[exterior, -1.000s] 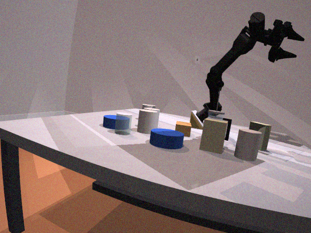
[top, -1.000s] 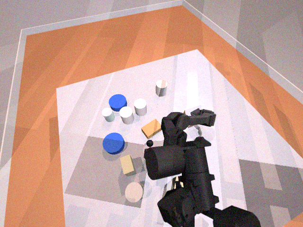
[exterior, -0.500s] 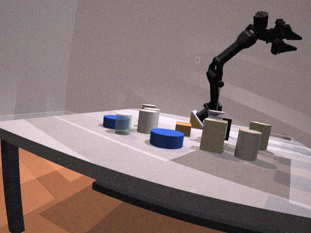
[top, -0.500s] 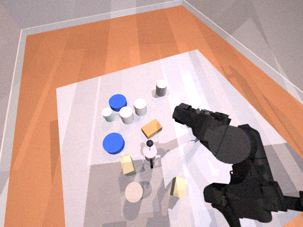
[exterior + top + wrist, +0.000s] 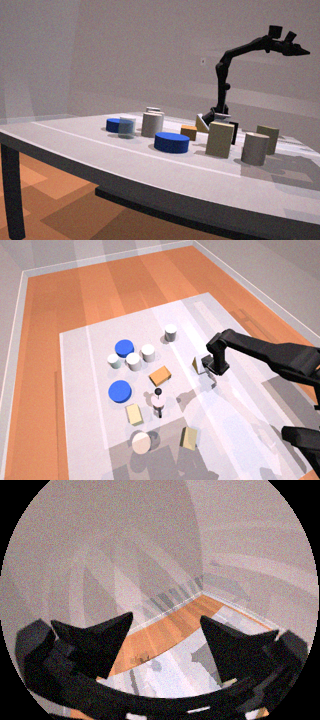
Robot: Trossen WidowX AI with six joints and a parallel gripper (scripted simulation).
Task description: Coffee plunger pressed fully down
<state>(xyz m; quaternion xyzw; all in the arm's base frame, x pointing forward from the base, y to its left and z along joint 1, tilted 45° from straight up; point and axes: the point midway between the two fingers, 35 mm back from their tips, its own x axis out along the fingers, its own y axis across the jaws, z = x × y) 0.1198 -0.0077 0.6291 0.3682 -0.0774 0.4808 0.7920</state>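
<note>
Now: gripper tip 190 mm short of the coffee press, 370 mm to the left of it and 360 mm above it.
</note>
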